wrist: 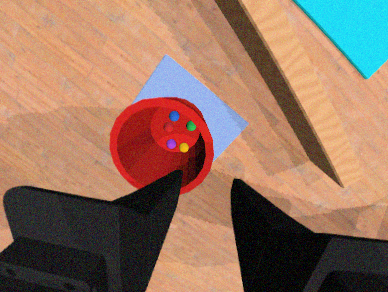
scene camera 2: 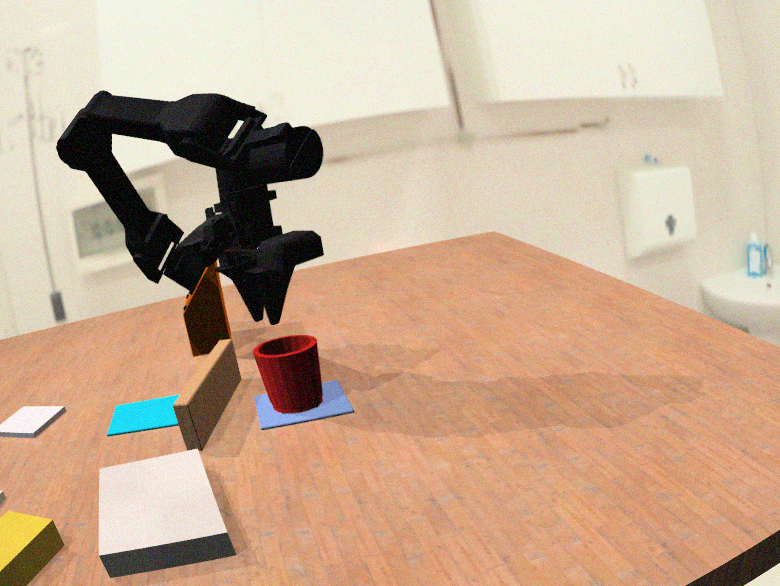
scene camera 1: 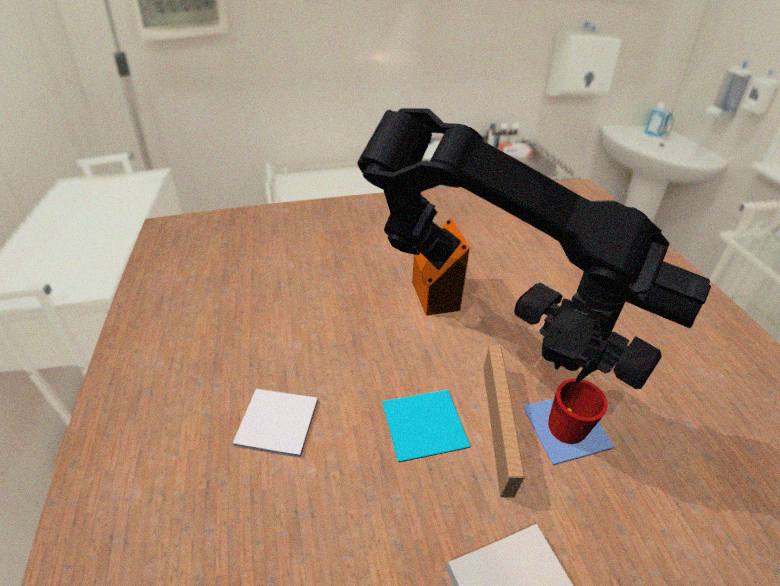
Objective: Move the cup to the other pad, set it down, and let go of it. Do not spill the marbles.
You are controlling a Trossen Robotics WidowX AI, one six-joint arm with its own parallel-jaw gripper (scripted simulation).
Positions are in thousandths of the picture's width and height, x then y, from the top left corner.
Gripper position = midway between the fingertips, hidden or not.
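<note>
My gripper (scene camera 2: 343, 550) appears also in the wrist view (wrist: 535, 622) and in scene camera 1 (scene camera 1: 728, 639). Red cup (scene camera 2: 371, 625): visible as well in the wrist view (wrist: 357, 481) and in scene camera 1 (scene camera 1: 751, 683). White pad (scene camera 1: 353, 721) present; in the wrist view the white pad is out of frame. White box (scene camera 2: 204, 876) present; in the wrist view the white box is out of frame. Wooden bar (scene camera 2: 256, 695), visible also in scene camera 1 (scene camera 1: 653, 798). Cyan pad (scene camera 1: 544, 726) present.
</note>
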